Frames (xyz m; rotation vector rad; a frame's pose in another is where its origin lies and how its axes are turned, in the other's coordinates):
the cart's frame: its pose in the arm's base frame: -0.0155 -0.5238 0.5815 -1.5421 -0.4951 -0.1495
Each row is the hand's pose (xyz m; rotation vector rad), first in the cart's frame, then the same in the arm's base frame.
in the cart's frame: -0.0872 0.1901 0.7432 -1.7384 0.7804 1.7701
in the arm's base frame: -0.1755 0.1911 0.3379 2.1585 -1.8202 -0.2617
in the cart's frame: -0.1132 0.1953 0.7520 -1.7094 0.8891 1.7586
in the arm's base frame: -0.1986 0.1944 0.3224 2.1330 -1.9025 -0.1822
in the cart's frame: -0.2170 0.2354 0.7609 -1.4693 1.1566 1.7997
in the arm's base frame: -0.2773 0.1827 0.2441 2.0683 -2.2270 -0.0751
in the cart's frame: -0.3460 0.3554 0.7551 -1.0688 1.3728 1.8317
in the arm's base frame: -0.3437 0.1546 0.0833 -1.7945 2.3530 0.0258
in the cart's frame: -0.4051 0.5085 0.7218 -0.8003 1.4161 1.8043
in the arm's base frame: -0.3287 0.1160 -0.0790 -1.5978 2.2388 0.0292
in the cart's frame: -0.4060 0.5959 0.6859 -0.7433 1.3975 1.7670
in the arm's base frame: -0.2873 0.0844 -0.1578 -1.5843 2.1718 0.0248
